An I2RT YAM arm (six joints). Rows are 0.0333 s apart.
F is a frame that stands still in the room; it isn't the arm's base.
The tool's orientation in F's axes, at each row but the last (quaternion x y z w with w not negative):
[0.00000 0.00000 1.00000 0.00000]
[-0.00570 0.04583 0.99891 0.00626]
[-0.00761 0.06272 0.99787 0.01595]
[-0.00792 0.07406 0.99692 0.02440]
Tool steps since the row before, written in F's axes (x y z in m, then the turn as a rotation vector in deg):
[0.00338 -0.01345 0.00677 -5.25 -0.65 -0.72]
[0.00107 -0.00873 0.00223 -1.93 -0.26 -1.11]
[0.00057 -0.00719 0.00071 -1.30 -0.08 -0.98]
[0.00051 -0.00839 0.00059 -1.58 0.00 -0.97]
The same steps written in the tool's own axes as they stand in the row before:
[-0.00338 0.01345 0.00677 5.25 0.65 -0.72]
[-0.00120 0.00888 0.00141 1.94 0.18 -1.11]
[-0.00080 0.00720 -0.00020 1.31 0.00 -0.97]
[-0.00092 0.00835 -0.00066 1.60 -0.06 -0.94]

